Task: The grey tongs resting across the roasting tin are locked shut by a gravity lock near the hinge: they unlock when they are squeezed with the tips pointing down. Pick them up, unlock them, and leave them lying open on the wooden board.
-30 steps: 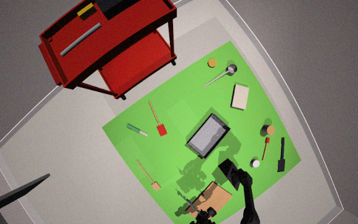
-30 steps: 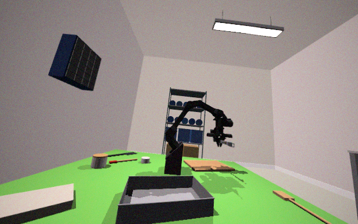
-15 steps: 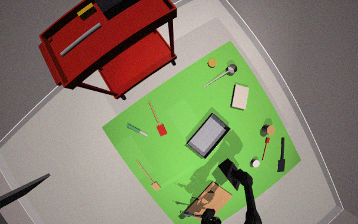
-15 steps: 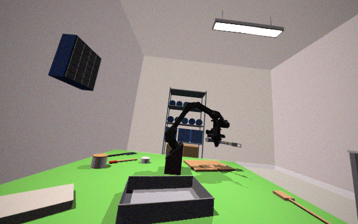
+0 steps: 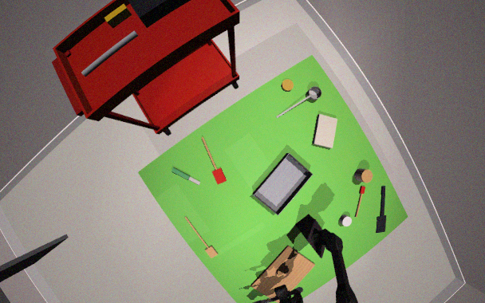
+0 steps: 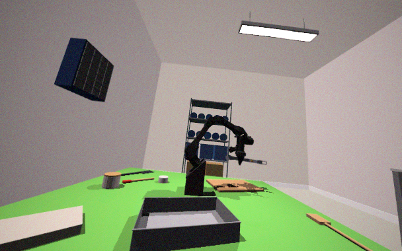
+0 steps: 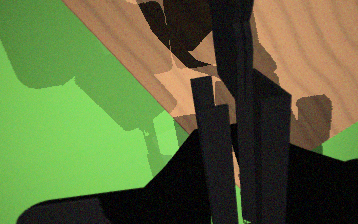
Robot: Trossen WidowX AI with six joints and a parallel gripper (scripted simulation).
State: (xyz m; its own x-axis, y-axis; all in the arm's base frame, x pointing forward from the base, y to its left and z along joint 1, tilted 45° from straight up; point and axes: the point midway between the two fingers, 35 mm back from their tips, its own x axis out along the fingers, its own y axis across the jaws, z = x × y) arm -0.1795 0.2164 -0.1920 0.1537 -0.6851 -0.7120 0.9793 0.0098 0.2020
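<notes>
The wooden board is 16 cm below my gripper tip, 6 cm behind it and 3 cm to the right of it. Also, from my gripper tip: grey roasting tin: 49 cm ahead, 28 cm to the right, 14 cm below; then red brush: 69 cm to the right, 16 cm below, 15 cm ahead; then cork-topped jar: 75 cm to the right, 28 cm ahead, 13 cm below.
</notes>
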